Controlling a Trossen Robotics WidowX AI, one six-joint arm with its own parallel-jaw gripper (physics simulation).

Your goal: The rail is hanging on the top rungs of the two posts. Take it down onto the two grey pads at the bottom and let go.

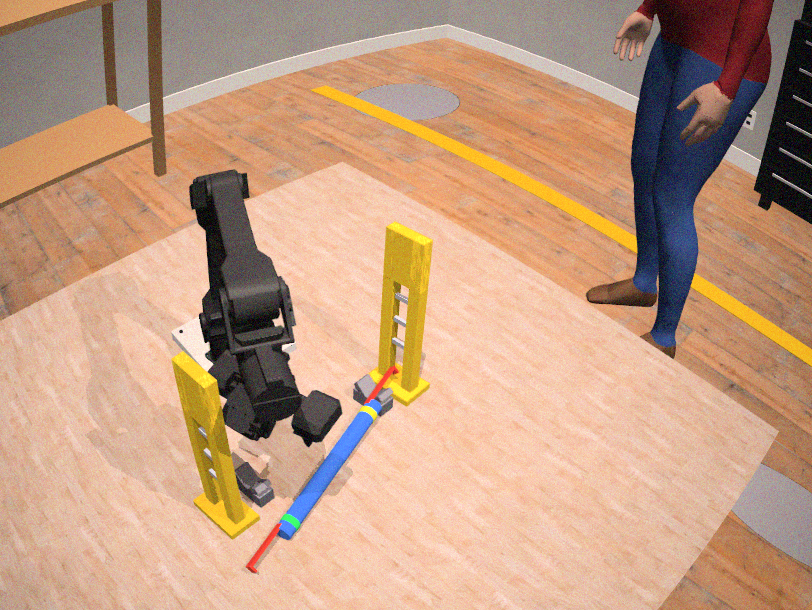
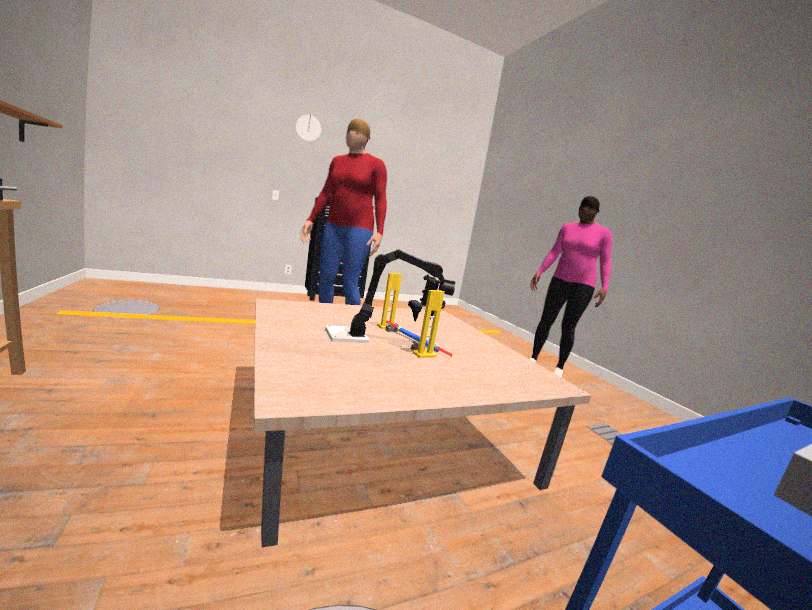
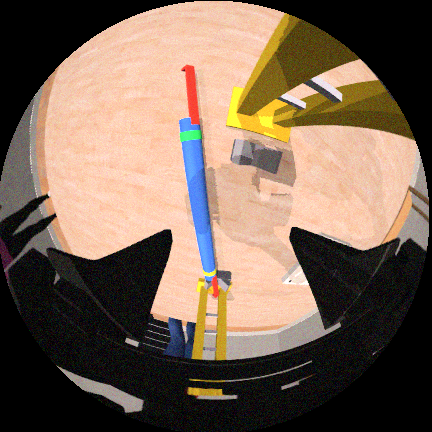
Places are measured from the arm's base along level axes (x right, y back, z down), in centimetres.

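Pixels of known places: gripper, fingertip midpoint: (image 1: 282,430) (image 2: 422,320) (image 3: 233,234); arm's base, origin of the base link: (image 2: 356,334).
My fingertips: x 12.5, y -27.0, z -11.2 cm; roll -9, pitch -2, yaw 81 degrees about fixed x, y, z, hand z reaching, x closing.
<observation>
For each thing: its middle in the pictures, then the offset to it from my fingertips. "spot": a spot on its surface instead. Level surfaces: height alone.
- rail, body centre: (image 1: 329,467) (image 3: 200,217) (image 2: 416,337) dx -6.1, dy -3.1, dz +11.1 cm
- far grey pad, surface spot: (image 1: 372,392) (image 3: 215,282) spot: dx -22.0, dy +1.7, dz +9.6 cm
- wooden table, its level: dz +12.9 cm
The rail (image 1: 331,466) (image 3: 199,200), a blue bar with red end pieces, is off the rungs and lies low, slanting across the table. Its yellow-banded end is at the far grey pad (image 1: 372,392) (image 3: 223,277), with the red piece over that pad. Its green-banded end is beside and apart from the near grey pad (image 1: 254,484) (image 3: 256,156), out on the table. The yellow posts (image 1: 196,384) (image 1: 406,256) stand upright. My gripper (image 1: 283,438) (image 3: 233,234) is open and empty, above the table between the posts; the rail is below it. Exact contact at the far pad is unclear.
The white base plate (image 1: 189,338) of the arm is behind the gripper on the wooden table (image 1: 557,426) (image 2: 328,387). A person in red (image 2: 356,190) stands beyond the table, another in pink (image 2: 584,252) to the right. A blue cart (image 2: 626,459) stands at the front right.
</observation>
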